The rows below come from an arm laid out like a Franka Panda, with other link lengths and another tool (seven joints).
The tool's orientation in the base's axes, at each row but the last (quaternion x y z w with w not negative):
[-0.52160 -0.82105 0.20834 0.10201]
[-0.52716 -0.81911 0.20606 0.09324]
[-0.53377 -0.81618 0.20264 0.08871]
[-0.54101 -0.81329 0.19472 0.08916]
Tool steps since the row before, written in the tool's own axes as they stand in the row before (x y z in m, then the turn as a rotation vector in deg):
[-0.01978 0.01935 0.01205 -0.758 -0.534 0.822]
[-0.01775 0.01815 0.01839 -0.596 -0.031 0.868]
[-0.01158 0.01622 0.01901 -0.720 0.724 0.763]
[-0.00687 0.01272 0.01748 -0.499 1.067 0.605]
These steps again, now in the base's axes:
[0.01972 -0.01348 -0.01845 -0.421 -1.072 -0.456]
[0.01575 -0.01389 -0.02327 -0.092 -0.756 -0.727]
[0.01148 -0.00935 -0.02322 0.628 -0.581 -0.945]
[0.00727 -0.00582 -0.02068 0.886 -0.228 -0.958]

